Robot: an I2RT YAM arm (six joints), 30 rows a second.
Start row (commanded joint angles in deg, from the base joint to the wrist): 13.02, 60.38, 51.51, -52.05, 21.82, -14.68
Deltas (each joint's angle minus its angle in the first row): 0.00, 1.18, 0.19, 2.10, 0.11, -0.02; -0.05, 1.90, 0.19, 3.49, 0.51, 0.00; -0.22, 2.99, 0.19, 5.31, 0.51, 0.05; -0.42, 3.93, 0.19, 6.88, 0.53, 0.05; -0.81, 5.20, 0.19, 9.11, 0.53, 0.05; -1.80, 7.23, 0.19, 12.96, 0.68, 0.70; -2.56, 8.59, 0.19, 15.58, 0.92, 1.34; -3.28, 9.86, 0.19, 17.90, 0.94, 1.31; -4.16, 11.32, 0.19, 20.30, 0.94, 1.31; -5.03, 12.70, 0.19, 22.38, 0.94, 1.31; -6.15, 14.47, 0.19, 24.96, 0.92, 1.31; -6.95, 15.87, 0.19, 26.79, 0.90, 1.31; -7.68, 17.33, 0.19, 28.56, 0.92, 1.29; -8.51, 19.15, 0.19, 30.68, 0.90, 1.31; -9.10, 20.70, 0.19, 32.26, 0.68, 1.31; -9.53, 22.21, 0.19, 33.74, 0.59, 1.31; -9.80, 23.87, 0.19, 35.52, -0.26, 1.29; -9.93, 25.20, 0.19, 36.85, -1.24, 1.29; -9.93, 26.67, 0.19, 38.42, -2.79, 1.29; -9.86, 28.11, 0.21, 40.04, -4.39, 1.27; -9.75, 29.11, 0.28, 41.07, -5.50, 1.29; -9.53, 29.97, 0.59, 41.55, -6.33, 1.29; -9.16, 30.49, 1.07, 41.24, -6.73, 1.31
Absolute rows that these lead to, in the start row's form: 13.02, 61.56, 51.70, -49.95, 21.93, -14.70; 12.97, 62.28, 51.70, -48.56, 22.33, -14.68; 12.80, 63.37, 51.70, -46.74, 22.33, -14.63; 12.60, 64.31, 51.70, -45.17, 22.35, -14.63; 12.21, 65.58, 51.70, -42.94, 22.35, -14.63; 11.22, 67.61, 51.70, -39.09, 22.50, -13.98; 10.46, 68.97, 51.70, -36.47, 22.74, -13.34; 9.74, 70.24, 51.70, -34.15, 22.76, -13.37; 8.86, 71.70, 51.70, -31.75, 22.76, -13.37; 7.99, 73.08, 51.70, -29.67, 22.76, -13.37; 6.87, 74.85, 51.70, -27.09, 22.74, -13.37; 6.07, 76.25, 51.70, -25.26, 22.72, -13.37; 5.34, 77.71, 51.70, -23.49, 22.74, -13.39; 4.51, 79.53, 51.70, -21.37, 22.72, -13.37; 3.92, 81.08, 51.70, -19.79, 22.50, -13.37; 3.49, 82.59, 51.70, -18.31, 22.41, -13.37; 3.22, 84.25, 51.70, -16.53, 21.56, -13.39; 3.09, 85.58, 51.70, -15.20, 20.58, -13.39; 3.09, 87.05, 51.70, -13.63, 19.03, -13.39; 3.16, 88.49, 51.72, -12.01, 17.43, -13.41; 3.27, 89.49, 51.79, -10.98, 16.32, -13.39; 3.49, 90.35, 52.10, -10.50, 15.49, -13.39; 3.86, 90.87, 52.58, -10.81, 15.09, -13.37
